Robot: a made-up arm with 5 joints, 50 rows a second.
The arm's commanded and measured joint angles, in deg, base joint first. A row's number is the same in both.
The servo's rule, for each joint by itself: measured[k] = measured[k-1] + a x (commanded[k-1-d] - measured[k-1]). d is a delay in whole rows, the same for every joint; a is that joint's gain. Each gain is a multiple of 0.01, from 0.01 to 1. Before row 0 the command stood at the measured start. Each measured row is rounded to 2 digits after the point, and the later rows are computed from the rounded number. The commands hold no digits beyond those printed.
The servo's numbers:
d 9
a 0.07 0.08 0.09 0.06 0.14
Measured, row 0:
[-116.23, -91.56, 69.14, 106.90, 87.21]
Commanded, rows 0 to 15:
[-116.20, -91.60, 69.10, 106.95, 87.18]
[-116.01, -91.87, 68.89, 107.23, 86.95]
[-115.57, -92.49, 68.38, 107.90, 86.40]
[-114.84, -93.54, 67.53, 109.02, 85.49]
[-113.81, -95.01, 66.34, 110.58, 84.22]
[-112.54, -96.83, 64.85, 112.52, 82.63]
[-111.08, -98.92, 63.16, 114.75, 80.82]
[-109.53, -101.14, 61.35, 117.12, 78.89]
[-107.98, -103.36, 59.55, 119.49, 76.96]
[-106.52, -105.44, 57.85, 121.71, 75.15]
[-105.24, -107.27, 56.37, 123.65, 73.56]
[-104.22, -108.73, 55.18, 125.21, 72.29]
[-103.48, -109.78, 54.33, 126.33, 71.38]
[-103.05, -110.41, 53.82, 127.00, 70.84]
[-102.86, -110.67, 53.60, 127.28, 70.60]
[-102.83, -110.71, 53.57, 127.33, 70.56]
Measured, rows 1 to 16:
[-116.23, -91.56, 69.14, 106.90, 87.21]
[-116.23, -91.56, 69.14, 106.90, 87.21]
[-116.23, -91.56, 69.14, 106.90, 87.21]
[-116.23, -91.56, 69.14, 106.90, 87.21]
[-116.23, -91.56, 69.14, 106.90, 87.21]
[-116.23, -91.56, 69.14, 106.90, 87.21]
[-116.23, -91.56, 69.14, 106.90, 87.21]
[-116.23, -91.56, 69.14, 106.90, 87.21]
[-116.23, -91.56, 69.14, 106.90, 87.21]
[-116.23, -91.56, 69.14, 106.90, 87.21]
[-116.21, -91.58, 69.12, 106.92, 87.17]
[-116.17, -91.65, 69.05, 106.98, 87.06]
[-116.08, -91.80, 68.91, 107.10, 86.84]
[-115.92, -92.06, 68.68, 107.31, 86.47]
[-115.68, -92.44, 68.34, 107.62, 85.93]
[-115.36, -92.96, 67.87, 108.05, 85.21]

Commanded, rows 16 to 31:
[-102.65, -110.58, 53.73, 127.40, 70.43]
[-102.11, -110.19, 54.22, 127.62, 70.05]
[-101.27, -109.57, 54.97, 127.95, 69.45]
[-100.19, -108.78, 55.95, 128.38, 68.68]
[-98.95, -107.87, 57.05, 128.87, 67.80]
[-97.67, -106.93, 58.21, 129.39, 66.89]
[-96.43, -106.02, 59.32, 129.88, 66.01]
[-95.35, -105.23, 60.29, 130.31, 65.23]
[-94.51, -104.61, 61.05, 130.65, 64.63]
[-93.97, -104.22, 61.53, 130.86, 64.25]
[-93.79, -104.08, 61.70, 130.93, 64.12]
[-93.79, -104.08, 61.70, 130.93, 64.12]
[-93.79, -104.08, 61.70, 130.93, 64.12]
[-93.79, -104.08, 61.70, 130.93, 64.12]
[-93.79, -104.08, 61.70, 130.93, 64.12]
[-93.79, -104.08, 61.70, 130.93, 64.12]
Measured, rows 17 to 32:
[-114.95, -93.61, 67.28, 108.59, 84.33]
[-114.46, -94.39, 66.58, 109.24, 83.30]
[-113.90, -95.27, 65.79, 109.99, 82.16]
[-113.29, -96.23, 64.94, 110.81, 80.96]
[-112.66, -97.23, 64.06, 111.67, 79.75]
[-112.02, -98.23, 63.18, 112.55, 78.58]
[-111.39, -99.20, 62.34, 113.42, 77.50]
[-110.79, -100.12, 61.55, 114.25, 76.53]
[-110.23, -100.97, 60.83, 115.03, 75.69]
[-109.70, -101.74, 60.19, 115.77, 74.95]
[-109.17, -102.42, 59.65, 116.48, 74.26]
[-108.62, -102.99, 59.23, 117.17, 73.59]
[-108.03, -103.45, 58.93, 117.84, 72.90]
[-107.39, -103.80, 58.76, 118.50, 72.19]
[-106.71, -104.05, 58.71, 119.15, 71.45]
[-105.99, -104.21, 58.76, 119.79, 70.69]

